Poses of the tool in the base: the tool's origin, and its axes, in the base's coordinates. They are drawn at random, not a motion.
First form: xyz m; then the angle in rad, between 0 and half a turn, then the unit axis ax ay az.
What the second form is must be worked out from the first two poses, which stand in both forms.
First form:
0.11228 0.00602 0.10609 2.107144 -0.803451 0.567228 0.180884
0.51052 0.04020 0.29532 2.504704 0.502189 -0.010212 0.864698
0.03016 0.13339 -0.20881 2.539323 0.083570 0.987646 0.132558
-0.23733 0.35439 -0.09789 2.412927 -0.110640 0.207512 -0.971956
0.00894 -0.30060 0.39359 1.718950 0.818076 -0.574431 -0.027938
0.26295 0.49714 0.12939 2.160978 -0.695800 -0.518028 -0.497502
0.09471 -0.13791 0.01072 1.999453 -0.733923 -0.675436 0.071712
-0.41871 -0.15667 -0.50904 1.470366 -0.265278 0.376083 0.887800
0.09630 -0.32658 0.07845 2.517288 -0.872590 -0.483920 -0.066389
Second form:
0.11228 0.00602 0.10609 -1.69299 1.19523 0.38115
0.51052 0.04020 0.29532 1.25783 -0.02558 2.16581
0.03016 0.13339 -0.20881 0.21221 2.50795 0.33661
-0.23733 0.35439 -0.09789 -0.26697 0.50071 -2.34526
0.00894 -0.30060 0.39359 1.40623 -0.98742 -0.04802
0.26295 0.49714 0.12939 -1.50361 -1.11945 -1.07509
0.09471 -0.13791 0.01072 -1.46745 -1.35050 0.14338
-0.41871 -0.15667 -0.50904 -0.39006 0.55298 1.30539
0.09630 -0.32658 0.07845 -2.19656 -1.21817 -0.16712

